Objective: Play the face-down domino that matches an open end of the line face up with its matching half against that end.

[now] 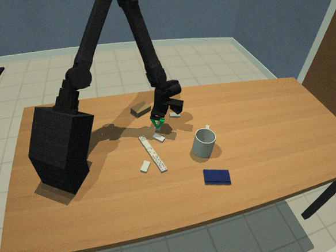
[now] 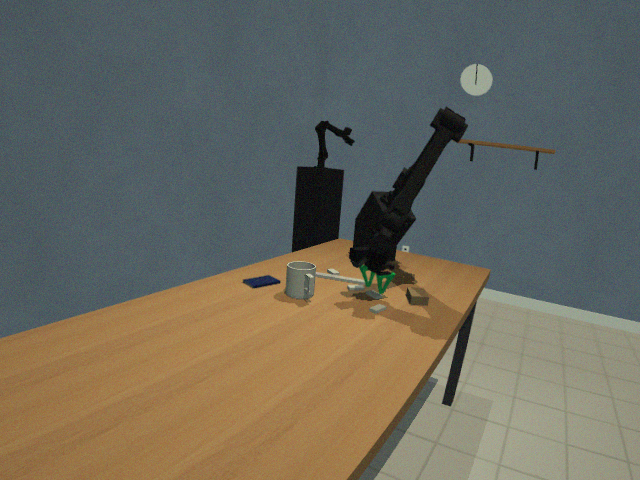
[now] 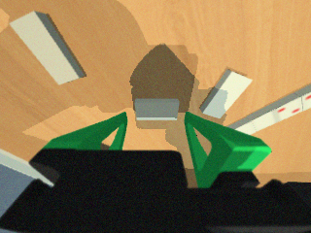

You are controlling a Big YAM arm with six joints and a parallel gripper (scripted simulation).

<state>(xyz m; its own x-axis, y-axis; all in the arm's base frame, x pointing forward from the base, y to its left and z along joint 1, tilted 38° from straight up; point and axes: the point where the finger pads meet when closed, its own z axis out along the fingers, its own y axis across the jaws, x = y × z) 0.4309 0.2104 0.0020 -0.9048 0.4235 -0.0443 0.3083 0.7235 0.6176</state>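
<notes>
My hand is 9 cm short of the grey tile, 8 cm to the right of it and 2 cm above it. From my hand the other things lie so: brown block 8 cm behind, 12 cm to the left, 2 cm below.
</notes>
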